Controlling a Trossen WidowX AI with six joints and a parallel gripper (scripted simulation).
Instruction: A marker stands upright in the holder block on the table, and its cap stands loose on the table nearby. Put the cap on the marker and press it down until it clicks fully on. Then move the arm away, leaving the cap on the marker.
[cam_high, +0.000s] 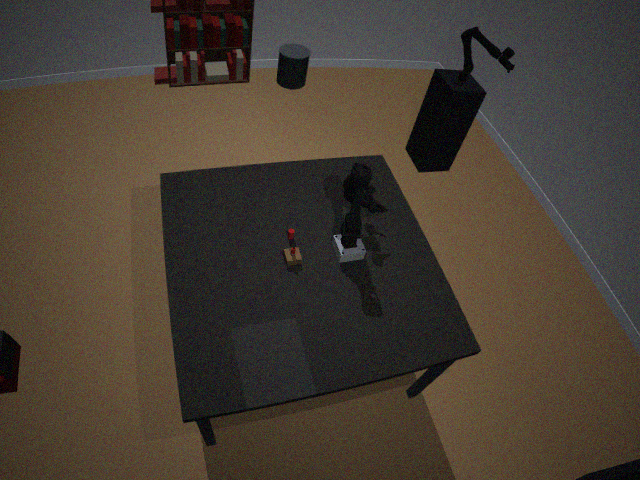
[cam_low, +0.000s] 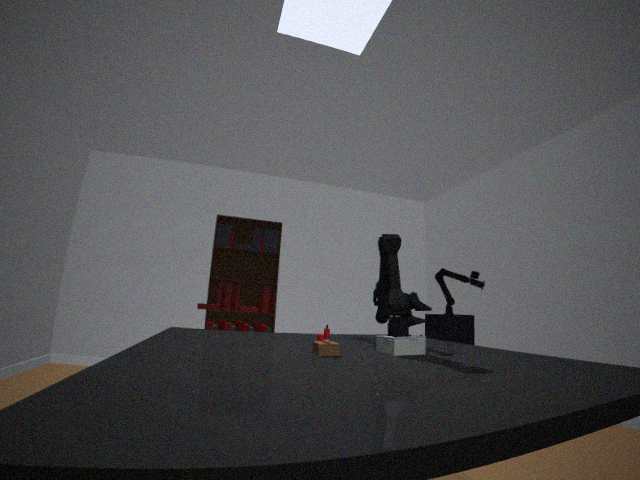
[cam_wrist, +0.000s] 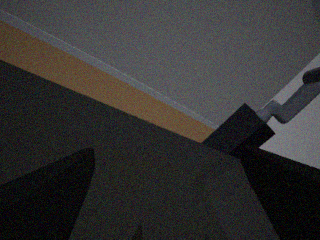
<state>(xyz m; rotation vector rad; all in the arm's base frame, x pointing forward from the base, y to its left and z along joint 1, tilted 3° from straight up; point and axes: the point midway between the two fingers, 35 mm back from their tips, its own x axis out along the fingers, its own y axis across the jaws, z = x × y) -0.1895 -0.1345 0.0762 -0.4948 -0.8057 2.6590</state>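
Right now the red cap is 470 mm ahead of my gripper tip, 10 mm to the left of it and 100 mm below it. Round my gripper tip: holder block (490 mm ahead, 140 mm to the left, 110 mm below).
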